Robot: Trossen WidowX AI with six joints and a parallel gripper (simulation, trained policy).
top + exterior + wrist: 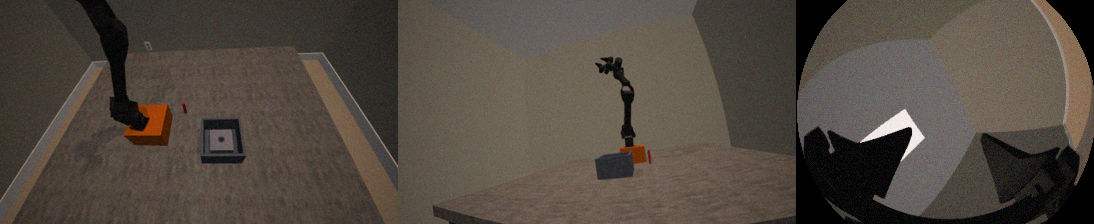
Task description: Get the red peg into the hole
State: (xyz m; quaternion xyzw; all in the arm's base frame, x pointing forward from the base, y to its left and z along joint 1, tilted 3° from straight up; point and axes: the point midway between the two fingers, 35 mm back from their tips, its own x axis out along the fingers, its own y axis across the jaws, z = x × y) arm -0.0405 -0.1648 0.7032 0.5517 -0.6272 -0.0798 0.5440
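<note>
Right now my gripper tip is 79 cm above the red peg, 32 cm to the right of it and 20 cm short of it. Round my gripper tip: grey box: 81 cm below, 40 cm ahead, 18 cm to the left; pale plate: 79 cm below, 40 cm ahead, 18 cm to the left.
</note>
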